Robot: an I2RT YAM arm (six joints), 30 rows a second.
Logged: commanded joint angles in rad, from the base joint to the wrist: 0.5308 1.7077 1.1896 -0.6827 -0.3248 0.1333; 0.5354 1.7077 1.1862 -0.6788 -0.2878 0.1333; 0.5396 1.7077 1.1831 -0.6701 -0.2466 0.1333; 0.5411 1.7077 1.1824 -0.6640 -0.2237 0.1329; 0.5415 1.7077 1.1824 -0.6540 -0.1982 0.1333; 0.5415 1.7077 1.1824 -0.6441 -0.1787 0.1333; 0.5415 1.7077 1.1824 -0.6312 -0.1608 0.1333; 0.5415 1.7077 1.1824 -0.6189 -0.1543 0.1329; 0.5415 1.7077 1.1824 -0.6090 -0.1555 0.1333; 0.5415 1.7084 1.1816 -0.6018 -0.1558 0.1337; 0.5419 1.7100 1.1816 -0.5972 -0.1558 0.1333; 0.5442 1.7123 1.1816 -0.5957 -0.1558 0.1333; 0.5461 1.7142 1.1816 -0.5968 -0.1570 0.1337; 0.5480 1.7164 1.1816 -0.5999 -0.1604 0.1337; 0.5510 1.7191 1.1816 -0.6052 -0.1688 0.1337; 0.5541 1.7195 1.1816 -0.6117 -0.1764 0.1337; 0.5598 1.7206 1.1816 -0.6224 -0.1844 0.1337
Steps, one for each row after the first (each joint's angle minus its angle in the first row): 0.0046 0.0000 -0.0034 0.0039 0.0370 0.0000; 0.0088 0.0000 -0.0065 0.0126 0.0782 0.0000; 0.0103 0.0000 -0.0072 0.0187 0.1011 -0.0004; 0.0107 0.0000 -0.0072 0.0287 0.1266 0.0000; 0.0107 0.0000 -0.0072 0.0386 0.1461 0.0000; 0.0107 0.0000 -0.0072 0.0515 0.1640 0.0000; 0.0107 0.0000 -0.0072 0.0638 0.1705 -0.0004; 0.0107 0.0000 -0.0072 0.0737 0.1693 0.0000; 0.0107 0.0007 -0.0080 0.0809 0.1690 0.0004; 0.0111 0.0023 -0.0080 0.0855 0.1690 0.0000; 0.0134 0.0046 -0.0080 0.0870 0.1690 0.0000; 0.0153 0.0065 -0.0080 0.0859 0.1678 0.0004; 0.0172 0.0087 -0.0080 0.0828 0.1644 0.0004; 0.0202 0.0114 -0.0080 0.0775 0.1560 0.0004; 0.0233 0.0118 -0.0080 0.0710 0.1484 0.0004; 0.0290 0.0129 -0.0080 0.0603 0.1404 0.0004
